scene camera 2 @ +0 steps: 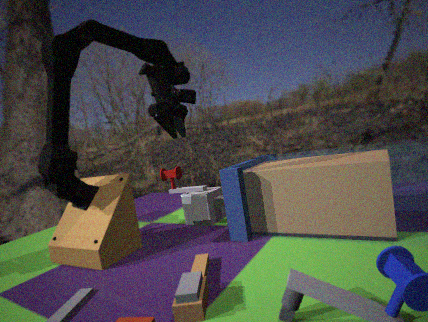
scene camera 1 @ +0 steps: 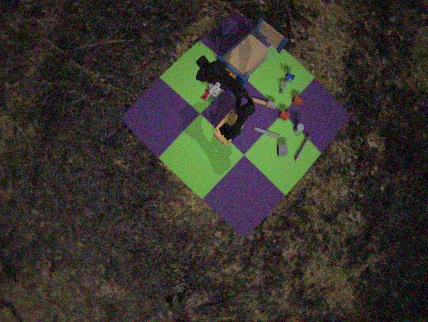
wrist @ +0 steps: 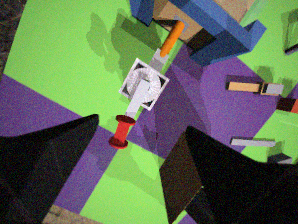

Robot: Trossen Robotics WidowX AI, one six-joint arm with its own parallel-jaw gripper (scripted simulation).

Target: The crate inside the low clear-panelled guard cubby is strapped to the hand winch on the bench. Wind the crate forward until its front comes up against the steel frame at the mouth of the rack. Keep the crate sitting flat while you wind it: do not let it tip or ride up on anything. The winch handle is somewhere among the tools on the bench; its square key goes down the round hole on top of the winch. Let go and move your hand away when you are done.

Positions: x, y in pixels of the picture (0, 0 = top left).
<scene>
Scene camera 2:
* gripper: 180, 137
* blue steel frame: 363, 194
</scene>
